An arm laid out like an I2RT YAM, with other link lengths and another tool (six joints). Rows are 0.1 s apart.
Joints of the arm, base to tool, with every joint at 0 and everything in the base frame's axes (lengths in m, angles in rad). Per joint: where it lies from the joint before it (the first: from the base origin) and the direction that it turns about. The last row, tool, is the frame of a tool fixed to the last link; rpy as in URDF.
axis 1: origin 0 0 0.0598 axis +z
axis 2: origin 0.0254 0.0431 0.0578 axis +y
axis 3: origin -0.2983 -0.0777 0 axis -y
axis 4: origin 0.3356 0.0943 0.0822 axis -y
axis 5: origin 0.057 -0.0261 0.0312 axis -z
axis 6: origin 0.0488 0 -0.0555 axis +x
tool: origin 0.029 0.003 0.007 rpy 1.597 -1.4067 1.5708
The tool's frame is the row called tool.
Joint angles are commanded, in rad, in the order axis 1, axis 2, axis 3, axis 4, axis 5, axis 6. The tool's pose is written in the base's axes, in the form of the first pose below.
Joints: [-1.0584, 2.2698, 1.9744, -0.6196, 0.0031, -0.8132]
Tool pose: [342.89, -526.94, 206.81], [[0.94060, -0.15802, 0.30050], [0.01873, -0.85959, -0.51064], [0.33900, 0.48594, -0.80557]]
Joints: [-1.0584, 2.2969, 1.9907, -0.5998, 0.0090, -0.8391]
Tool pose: [345.90, -533.11, 198.25], [[0.94461, -0.13689, 0.29828], [0.04051, -0.85328, -0.51988], [0.32568, 0.50317, -0.80047]]
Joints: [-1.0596, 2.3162, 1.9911, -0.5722, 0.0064, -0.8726]
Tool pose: [347.76, -537.41, 188.31], [[0.94702, -0.10794, 0.30248], [0.07104, -0.84809, -0.52506], [0.31321, 0.51873, -0.79550]]
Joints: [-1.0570, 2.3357, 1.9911, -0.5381, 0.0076, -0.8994]
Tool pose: [351.67, -541.03, 178.48], [[0.94770, -0.08436, 0.30782], [0.09908, -0.83903, -0.53499], [0.30340, 0.53751, -0.78679]]
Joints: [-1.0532, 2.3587, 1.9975, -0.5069, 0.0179, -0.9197]
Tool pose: [355.98, -545.20, 168.83], [[0.94961, -0.06761, 0.30605], [0.11798, -0.82753, -0.54889], [0.29037, 0.55734, -0.77785]]
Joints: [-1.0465, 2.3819, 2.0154, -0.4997, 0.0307, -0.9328]
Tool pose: [361.18, -547.44, 162.07], [[0.95282, -0.05223, 0.29900], [0.12893, -0.82216, -0.55447], [0.27479, 0.56686, -0.77663]]
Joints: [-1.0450, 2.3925, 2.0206, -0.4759, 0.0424, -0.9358]
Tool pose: [363.27, -550.89, 159.17], [[0.95338, -0.05531, 0.29667], [0.13102, -0.80972, -0.57200], [0.27185, 0.58420, -0.76472]]
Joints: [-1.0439, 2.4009, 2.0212, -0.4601, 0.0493, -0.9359]
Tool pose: [364.56, -552.73, 155.23], [[0.95396, -0.05777, 0.29432], [0.13035, -0.80392, -0.58028], [0.27013, 0.59193, -0.75938]]
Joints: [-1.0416, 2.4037, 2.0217, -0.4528, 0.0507, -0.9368]
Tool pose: [366.26, -552.83, 154.18], [[0.95340, -0.05678, 0.29632], [0.13367, -0.80100, -0.58355], [0.27049, 0.59596, -0.75609]]
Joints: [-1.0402, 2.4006, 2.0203, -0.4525, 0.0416, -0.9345]
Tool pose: [367.48, -551.69, 155.63], [[0.95035, -0.05700, 0.30591], [0.13855, -0.80274, -0.58001], [0.27862, 0.59360, -0.75499]]
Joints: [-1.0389, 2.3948, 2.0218, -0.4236, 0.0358, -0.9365]
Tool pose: [370.24, -553.78, 162.17], [[0.94343, -0.06420, 0.32530], [0.15343, -0.78519, -0.59995], [0.29394, 0.61592, -0.73092]]
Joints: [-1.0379, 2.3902, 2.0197, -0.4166, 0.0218, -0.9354]
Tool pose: [371.83, -553.03, 164.84], [[0.93760, -0.06500, 0.34158], [0.16372, -0.78413, -0.59861], [0.30676, 0.61718, -0.72456]]
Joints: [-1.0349, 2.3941, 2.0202, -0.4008, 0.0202, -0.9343]
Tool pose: [374.62, -553.58, 163.83], [[0.93457, -0.06732, 0.34934], [0.16988, -0.77832, -0.60445], [0.31259, 0.62425, -0.71596]]
